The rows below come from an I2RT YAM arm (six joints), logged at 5 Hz.
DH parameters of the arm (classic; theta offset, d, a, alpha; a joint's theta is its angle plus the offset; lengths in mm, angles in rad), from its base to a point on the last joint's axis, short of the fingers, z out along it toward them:
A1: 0 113.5 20 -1.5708
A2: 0 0 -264 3.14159
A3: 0.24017 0 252.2 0
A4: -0.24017 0 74 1.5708
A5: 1.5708 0 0 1.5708
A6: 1.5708 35.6 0 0
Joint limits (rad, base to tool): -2.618..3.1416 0..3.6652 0..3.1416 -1.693..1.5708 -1.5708..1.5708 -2.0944..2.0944
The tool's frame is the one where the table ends.
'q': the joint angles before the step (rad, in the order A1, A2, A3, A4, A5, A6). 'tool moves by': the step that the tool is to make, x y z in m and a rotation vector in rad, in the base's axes. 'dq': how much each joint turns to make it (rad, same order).
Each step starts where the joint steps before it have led.
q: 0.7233, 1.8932, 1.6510, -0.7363, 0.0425, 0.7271
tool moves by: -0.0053, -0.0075, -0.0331, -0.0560, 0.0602, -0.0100
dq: -0.0048, 0.0016, -0.1106, 0.0299, 0.0047, 0.0032
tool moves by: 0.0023, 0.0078, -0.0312, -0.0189, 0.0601, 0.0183
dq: 0.0082, 0.0648, -0.0247, 0.0318, -0.0274, 0.0028
